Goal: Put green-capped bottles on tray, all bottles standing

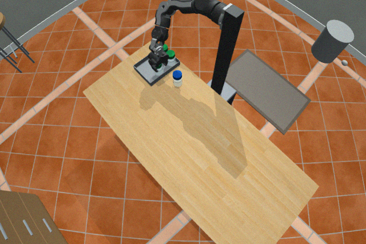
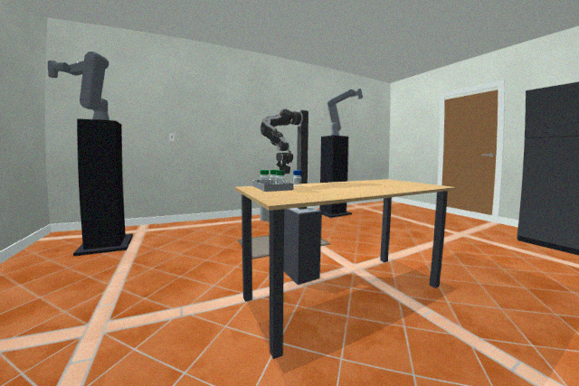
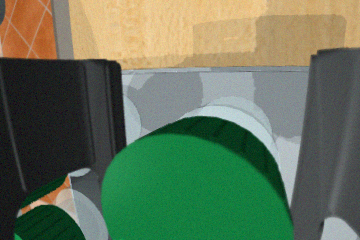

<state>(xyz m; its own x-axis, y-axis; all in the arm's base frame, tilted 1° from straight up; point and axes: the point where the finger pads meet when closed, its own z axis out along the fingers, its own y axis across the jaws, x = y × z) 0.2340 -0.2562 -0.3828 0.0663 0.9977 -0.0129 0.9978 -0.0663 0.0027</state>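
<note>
My hand is 2 cm past the tray, 6 cm to the left of it and 8 cm above it. The rest, counted from my hand: blue-capped bottle: 3 cm behind, 12 cm to the left, 5 cm below.
</note>
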